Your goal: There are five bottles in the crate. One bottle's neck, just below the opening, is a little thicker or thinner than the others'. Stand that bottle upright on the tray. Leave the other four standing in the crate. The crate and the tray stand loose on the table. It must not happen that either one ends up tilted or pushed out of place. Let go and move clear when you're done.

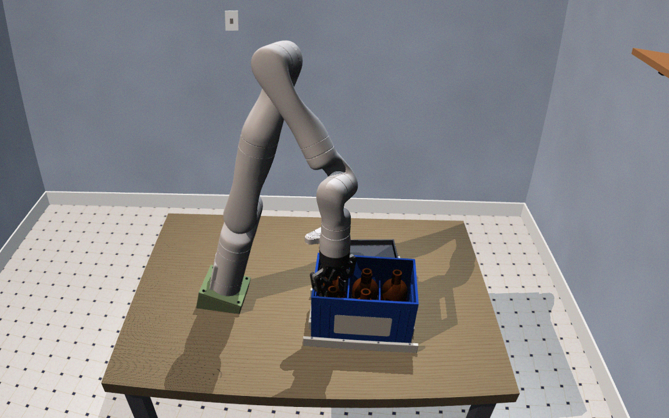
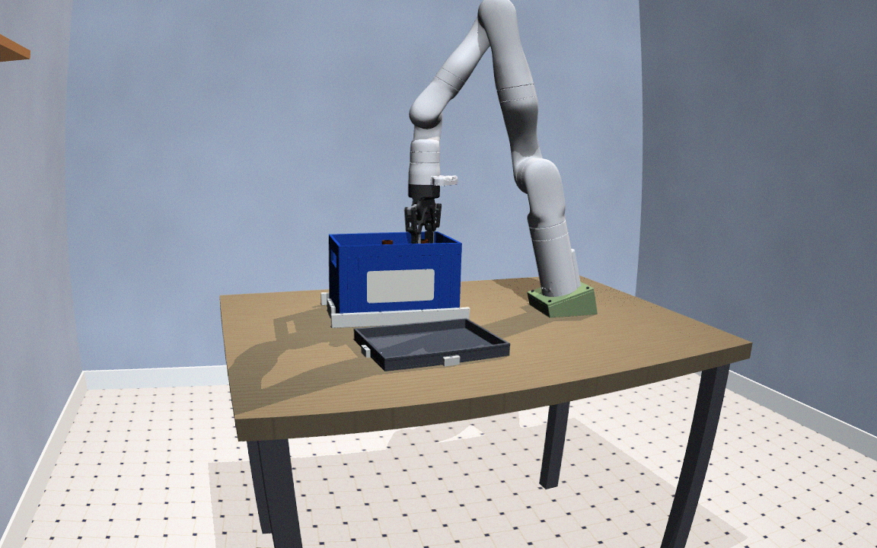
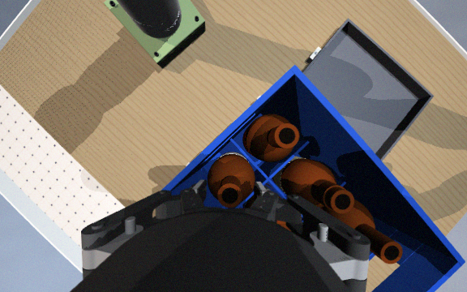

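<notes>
My hand is 90 mm short of the blue crate, 70 mm above it and 30 mm to the right of it. From my hand the other things lie so: dark grey tray: 300 mm to the left, 140 mm below, 120 mm ahead.
</notes>
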